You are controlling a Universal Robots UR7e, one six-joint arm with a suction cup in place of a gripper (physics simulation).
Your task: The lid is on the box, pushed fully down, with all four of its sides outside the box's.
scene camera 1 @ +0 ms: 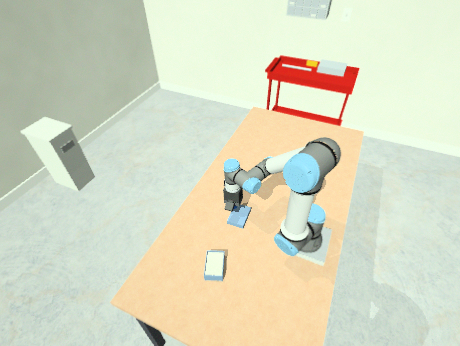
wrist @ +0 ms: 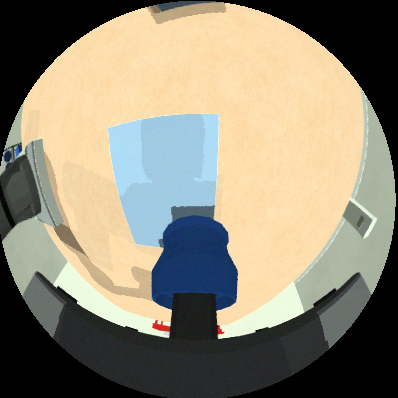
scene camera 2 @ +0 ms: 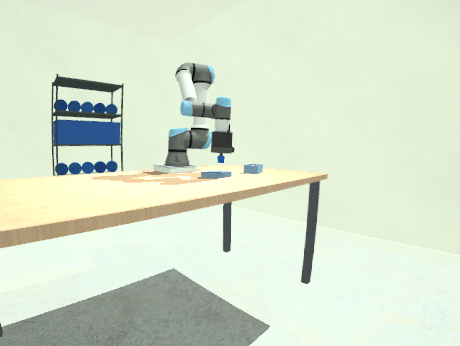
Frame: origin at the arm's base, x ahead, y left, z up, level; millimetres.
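Seen in the pictures: hand at its tool point: (wrist: pixel 195 242) (scene camera 2: pixel 220 162); arm's base at its link origin: (wrist: pixel 28 184) (scene camera 2: pixel 177 165).
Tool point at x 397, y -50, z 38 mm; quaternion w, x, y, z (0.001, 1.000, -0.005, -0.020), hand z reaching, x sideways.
Offsets run from my tool point to a thing's middle.
The light blue lid @(32 mm back, 4 mm left, 61 mm down) (scene camera 1: pixel 239 218) (scene camera 2: pixel 216 175) (wrist: pixel 172 165) lies flat on the table, flat face up, apart from the box. The blue box @(14 mm back, 324 mm left, 50 mm down) (scene camera 1: pixel 214 265) (scene camera 2: pixel 253 169) stands on the table nearer the front in the first scene view, its pale inside facing up. A dark part of the box (wrist: pixel 187 6) shows at the top edge of the wrist view. My suction gripper (scene camera 1: pixel 235 207) (scene camera 2: pixel 221 160) (wrist: pixel 195 226), a dark blue cup, points down over the lid's end away from the box. A gap shows between cup and lid in the second scene view. The cup is open and carries nothing.
The arm's base stands on a pale plate (scene camera 1: pixel 320 257) at the right side of the table (scene camera 1: pixel 190 310) (scene camera 2: pixel 125 212). A red cart (scene camera 1: pixel 310 81) stands beyond the table's far end. A grey-white bin (scene camera 1: pixel 47 131) stands at the left. A shelf rack (scene camera 2: pixel 87 82) stands behind.
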